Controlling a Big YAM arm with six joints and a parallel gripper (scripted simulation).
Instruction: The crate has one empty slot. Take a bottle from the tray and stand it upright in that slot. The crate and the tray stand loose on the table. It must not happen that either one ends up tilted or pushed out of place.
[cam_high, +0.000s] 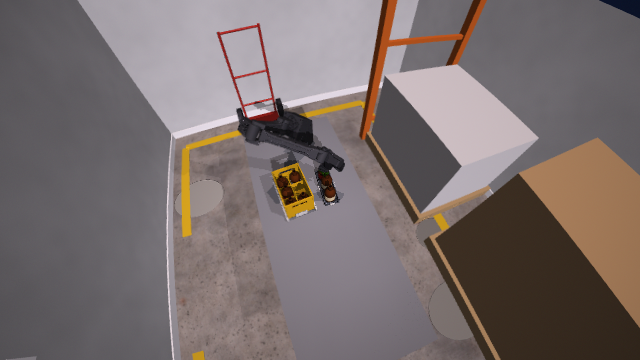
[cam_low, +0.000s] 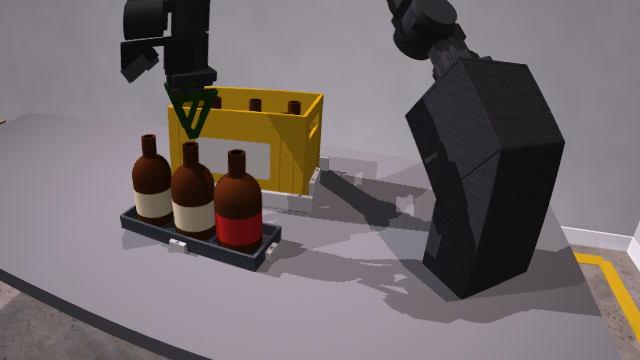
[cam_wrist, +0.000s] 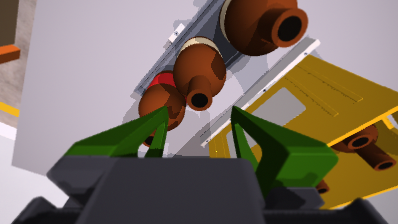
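The dark tray is 170 mm below my hand. From my hand the other things lie so: yellow crate 220 mm to the right, 100 mm below, 70 mm behind.
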